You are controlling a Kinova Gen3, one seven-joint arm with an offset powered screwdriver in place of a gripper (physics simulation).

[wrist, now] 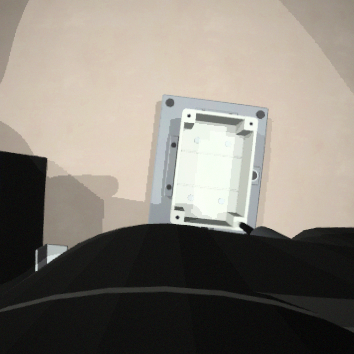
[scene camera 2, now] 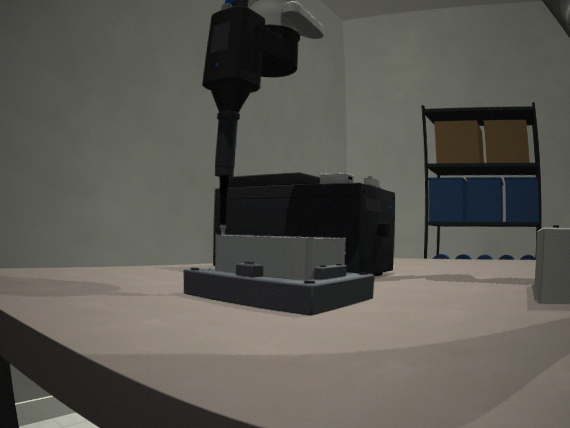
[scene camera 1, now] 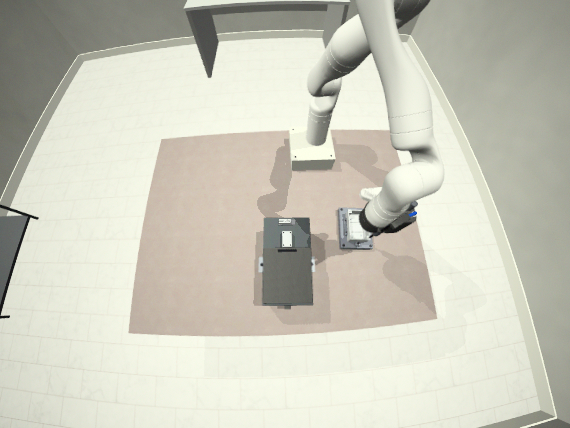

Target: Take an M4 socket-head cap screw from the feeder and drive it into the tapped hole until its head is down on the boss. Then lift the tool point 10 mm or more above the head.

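The black powered screwdriver (scene camera 2: 223,224) (wrist: 243,226) points down over a near corner of the white open-topped housing (scene camera 1: 356,229) (scene camera 2: 280,256) (wrist: 253,150). A small bright screw (scene camera 2: 223,230) stands upright at the bit's end, its head against the bit. The screw's lower end meets the housing's top edge, and its head shows a little above that edge. The tapped hole under it is hidden. In the wrist view the bit's tip covers the lower right corner boss, and the screw cannot be made out. The dark box-shaped feeder (scene camera 1: 287,277) (scene camera 2: 325,215) (wrist: 20,215) stands beside the housing.
The housing sits in a grey fixture plate (scene camera 1: 342,241) (scene camera 2: 250,296) (wrist: 161,145) with clamp blocks and corner bolts. The arm's white base block (scene camera 1: 312,164) (scene camera 2: 555,265) stands behind. A shelf rack (scene camera 2: 480,168) with boxes and blue bins is in the background.
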